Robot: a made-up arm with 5 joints.
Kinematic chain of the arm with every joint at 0, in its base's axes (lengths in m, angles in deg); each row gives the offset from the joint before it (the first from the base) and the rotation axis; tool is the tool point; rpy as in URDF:
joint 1: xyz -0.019 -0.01 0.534 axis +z
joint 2: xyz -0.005 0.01 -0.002 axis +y
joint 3: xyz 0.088 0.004 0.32 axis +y
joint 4: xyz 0.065 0 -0.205 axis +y
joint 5: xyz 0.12 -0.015 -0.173 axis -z
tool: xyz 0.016 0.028 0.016 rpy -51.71 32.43 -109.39
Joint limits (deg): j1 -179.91..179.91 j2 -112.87..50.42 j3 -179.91..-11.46 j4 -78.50..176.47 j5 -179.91..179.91
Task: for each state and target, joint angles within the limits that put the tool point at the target. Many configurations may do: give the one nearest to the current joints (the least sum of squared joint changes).
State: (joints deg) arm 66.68 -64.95 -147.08 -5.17 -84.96
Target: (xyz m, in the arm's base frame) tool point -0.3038 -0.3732 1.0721
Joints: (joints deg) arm 54.04 -46.63 -149.13 -18.64 -85.29
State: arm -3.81 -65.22 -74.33 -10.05 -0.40
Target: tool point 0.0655 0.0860 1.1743
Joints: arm 36.04 -35.11 -77.30 -5.11 -3.40
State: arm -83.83 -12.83 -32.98 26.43 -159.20
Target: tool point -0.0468 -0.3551 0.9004
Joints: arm -90.91 -23.42 -55.66 15.85 -161.15
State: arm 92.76 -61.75 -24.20 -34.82 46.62
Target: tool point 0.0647 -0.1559 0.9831
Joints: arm 121.10 -83.47 -20.41 -42.27 51.87
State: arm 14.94 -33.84 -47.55 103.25 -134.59
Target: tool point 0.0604 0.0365 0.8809
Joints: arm 33.88 -50.95 -73.01 93.06 -128.04
